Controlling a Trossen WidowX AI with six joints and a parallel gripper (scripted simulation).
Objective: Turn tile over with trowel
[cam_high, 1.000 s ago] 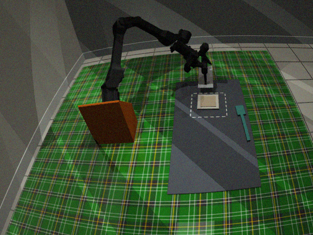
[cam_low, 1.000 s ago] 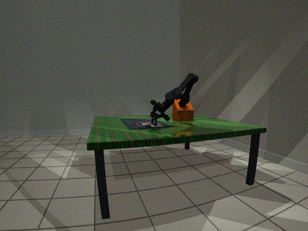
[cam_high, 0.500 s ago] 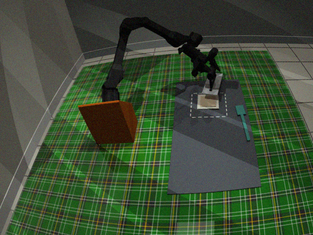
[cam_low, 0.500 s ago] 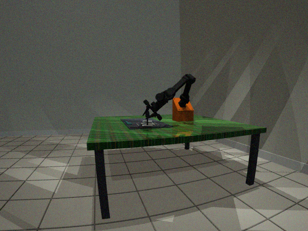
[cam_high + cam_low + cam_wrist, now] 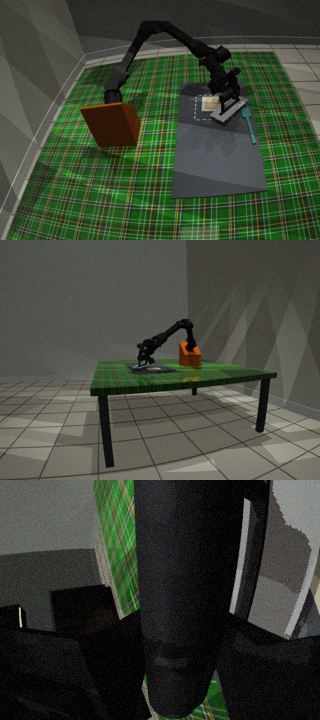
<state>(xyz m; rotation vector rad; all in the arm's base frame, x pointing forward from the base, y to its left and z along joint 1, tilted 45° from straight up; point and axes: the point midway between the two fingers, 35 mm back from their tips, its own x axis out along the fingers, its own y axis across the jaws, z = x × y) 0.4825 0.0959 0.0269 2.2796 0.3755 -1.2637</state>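
The teal trowel is 7 cm to the right of my gripper tip, 7 cm below it and 4 cm ahead of it. The rest, counted from my gripper tip: tile: 11 cm behind, 7 cm below, 6 cm to the left; then dark grey mat: 10 cm below, 10 cm behind, 9 cm to the right.
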